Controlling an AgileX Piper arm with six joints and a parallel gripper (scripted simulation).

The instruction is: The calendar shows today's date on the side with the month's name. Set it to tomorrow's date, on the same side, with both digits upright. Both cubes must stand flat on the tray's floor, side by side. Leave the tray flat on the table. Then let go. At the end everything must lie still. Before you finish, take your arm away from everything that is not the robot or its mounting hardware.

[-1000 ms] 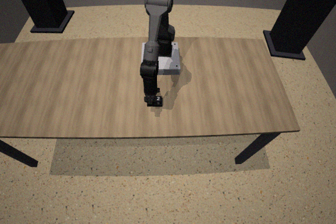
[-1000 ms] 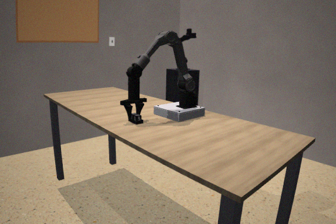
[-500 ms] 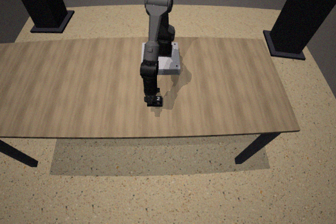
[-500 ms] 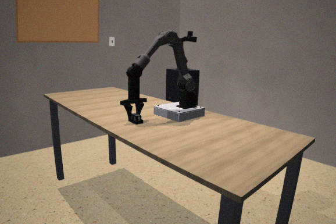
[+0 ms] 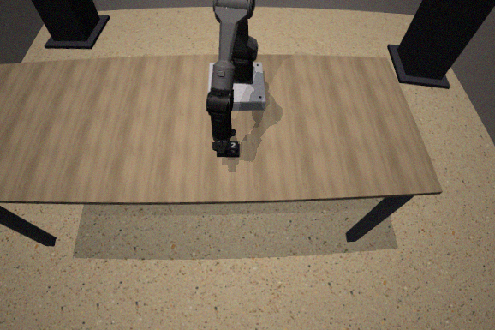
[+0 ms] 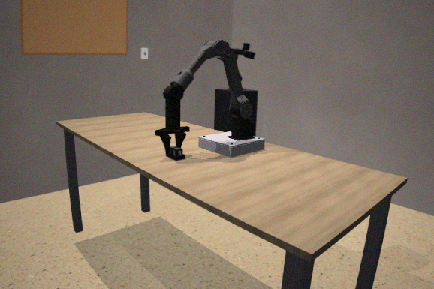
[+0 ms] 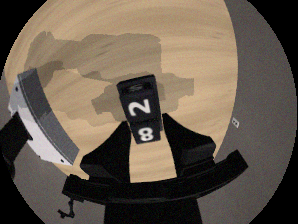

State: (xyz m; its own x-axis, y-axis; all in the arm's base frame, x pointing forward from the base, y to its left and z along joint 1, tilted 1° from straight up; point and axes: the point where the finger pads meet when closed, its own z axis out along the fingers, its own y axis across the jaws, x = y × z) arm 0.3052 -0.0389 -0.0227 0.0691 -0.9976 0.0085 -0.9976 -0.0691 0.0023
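My gripper is now 20 mm to the right of the black calendar tray and 20 mm above it.
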